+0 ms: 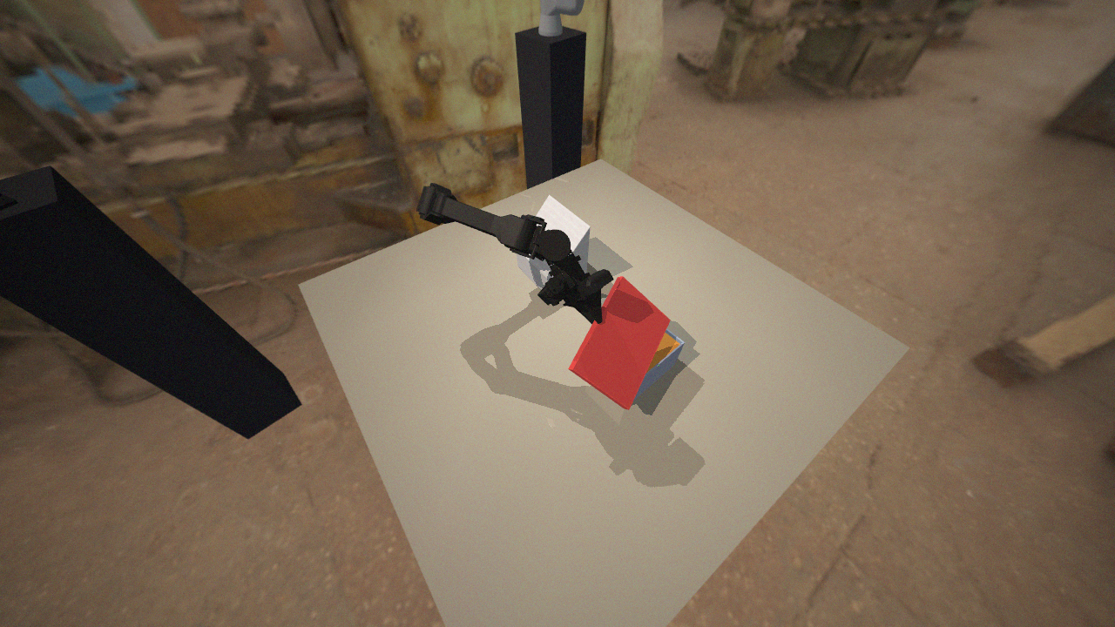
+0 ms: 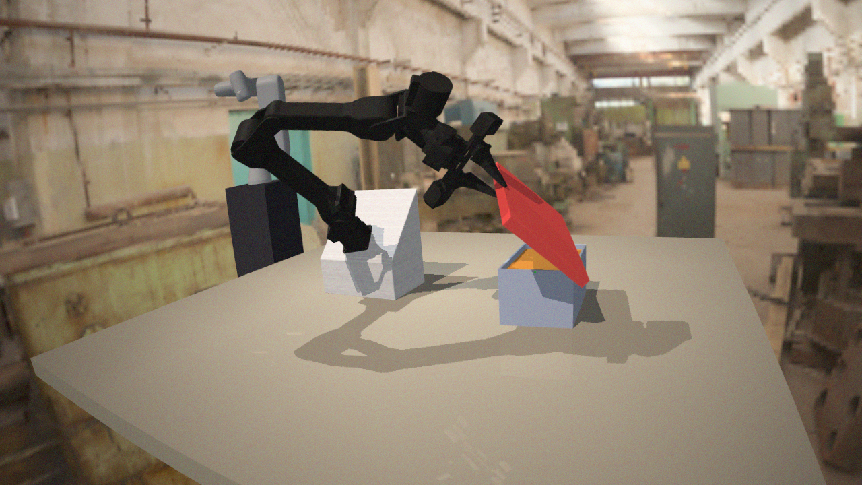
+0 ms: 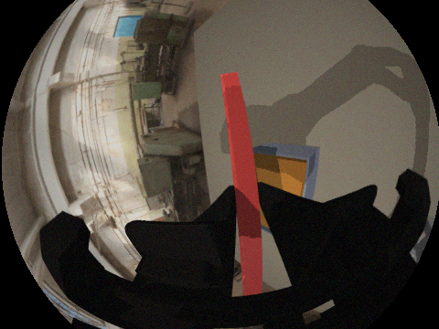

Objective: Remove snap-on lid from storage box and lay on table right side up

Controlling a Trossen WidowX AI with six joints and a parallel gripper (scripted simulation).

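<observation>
My gripper tip is now 5 cm short of the red lid, 3 cm to the right of it and 5 cm above it. The rest, counted from my gripper tip: blue storage box: 6 cm ahead, 10 cm to the left, 18 cm below.
</observation>
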